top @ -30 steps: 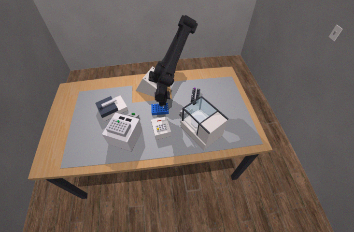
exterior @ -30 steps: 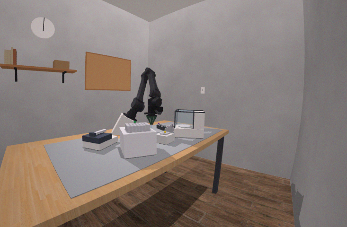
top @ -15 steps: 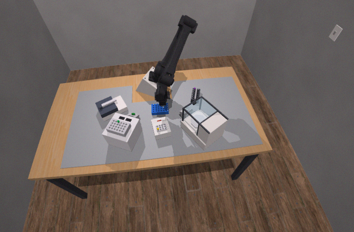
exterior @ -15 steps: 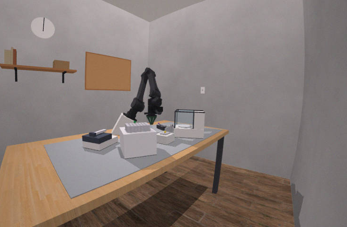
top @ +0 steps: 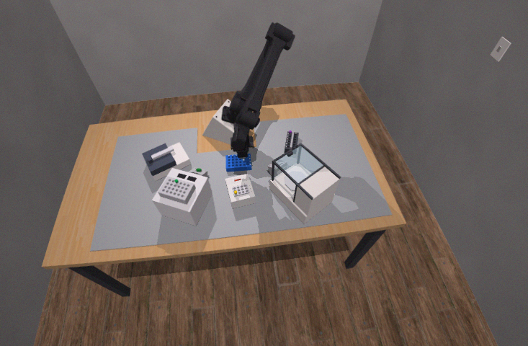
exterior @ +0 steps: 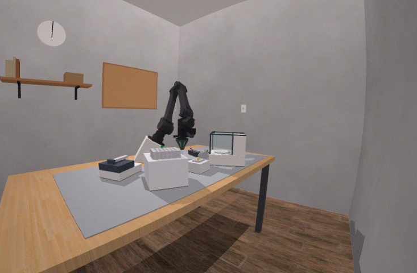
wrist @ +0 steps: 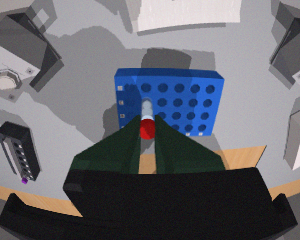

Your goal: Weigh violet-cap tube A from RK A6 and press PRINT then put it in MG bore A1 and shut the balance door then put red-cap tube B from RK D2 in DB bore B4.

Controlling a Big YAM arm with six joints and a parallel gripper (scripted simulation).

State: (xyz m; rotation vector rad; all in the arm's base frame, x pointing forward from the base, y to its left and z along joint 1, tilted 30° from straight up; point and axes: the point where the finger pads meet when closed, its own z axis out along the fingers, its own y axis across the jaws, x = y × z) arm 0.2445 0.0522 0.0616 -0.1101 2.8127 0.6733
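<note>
The yellow-capped tube lies 200 mm ahead of my hand, 20 mm to the right of it and 40 mm below it. Round my hand: balance door (100 mm ahead, 230 mm to the left, 100 mm above); dry block (150 mm ahead, 10 mm to the right, 80 mm below); tube rack (30 mm behind, 30 mm to the right, 90 mm below).
</note>
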